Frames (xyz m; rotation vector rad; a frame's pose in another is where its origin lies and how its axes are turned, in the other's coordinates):
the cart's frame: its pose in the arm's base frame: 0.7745 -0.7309 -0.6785 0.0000 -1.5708 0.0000
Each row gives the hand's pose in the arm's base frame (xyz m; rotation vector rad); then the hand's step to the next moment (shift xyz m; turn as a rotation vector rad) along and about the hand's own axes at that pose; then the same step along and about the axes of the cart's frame.
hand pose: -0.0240 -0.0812 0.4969 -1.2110 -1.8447 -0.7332
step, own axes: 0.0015 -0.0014 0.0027 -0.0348 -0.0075 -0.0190
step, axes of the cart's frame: -0.0002 0.0023 0.0025 -0.0202 -0.0343 -0.0067
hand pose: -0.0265 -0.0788 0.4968 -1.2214 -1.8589 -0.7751
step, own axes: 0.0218 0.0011 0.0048 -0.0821 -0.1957 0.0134
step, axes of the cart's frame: 0.0161 0.0144 0.0057 -0.0917 -0.0971 0.1655
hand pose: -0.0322 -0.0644 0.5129 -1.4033 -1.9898 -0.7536
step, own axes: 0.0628 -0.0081 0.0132 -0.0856 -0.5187 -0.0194
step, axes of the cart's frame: 0.0363 0.0463 0.0268 -0.1093 -0.2154 0.4673
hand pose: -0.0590 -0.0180 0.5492 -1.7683 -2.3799 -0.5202
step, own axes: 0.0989 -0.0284 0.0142 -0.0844 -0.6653 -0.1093
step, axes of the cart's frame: 0.0115 0.0870 0.0556 -0.0538 -0.2828 0.6155
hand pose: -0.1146 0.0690 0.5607 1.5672 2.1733 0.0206
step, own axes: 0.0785 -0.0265 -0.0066 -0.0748 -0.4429 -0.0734
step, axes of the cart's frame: -0.0290 0.0632 0.0456 -0.0286 -0.2050 0.4054
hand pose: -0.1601 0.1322 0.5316 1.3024 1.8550 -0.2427
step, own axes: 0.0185 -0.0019 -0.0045 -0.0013 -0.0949 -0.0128
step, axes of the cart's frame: -0.0110 0.0145 0.0060 -0.0186 -0.0355 0.0870
